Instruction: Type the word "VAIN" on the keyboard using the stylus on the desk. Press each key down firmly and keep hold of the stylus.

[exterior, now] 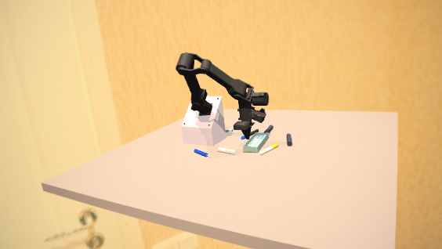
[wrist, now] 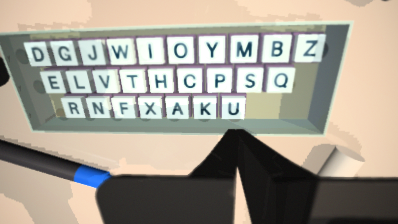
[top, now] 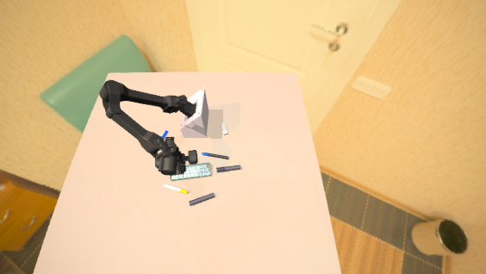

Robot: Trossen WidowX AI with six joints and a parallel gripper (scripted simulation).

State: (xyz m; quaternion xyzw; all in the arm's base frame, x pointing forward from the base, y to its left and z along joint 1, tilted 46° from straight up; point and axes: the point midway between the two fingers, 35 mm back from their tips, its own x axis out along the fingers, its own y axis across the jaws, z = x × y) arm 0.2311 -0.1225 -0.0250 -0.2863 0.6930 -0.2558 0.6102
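Now: the blue stylus 15 cm behind my gripper tip, 13 cm to the right of it and 3 cm below it. The rest, counted from my gripper tip: white stick: 7 cm behind, 8 cm to the right, 3 cm below; then blue-tipped grey pen: 6 cm behind, 14 cm to the left, 3 cm below; then yellow-tipped white pen: 11 cm ahead, 1 cm to the right, 3 cm below.
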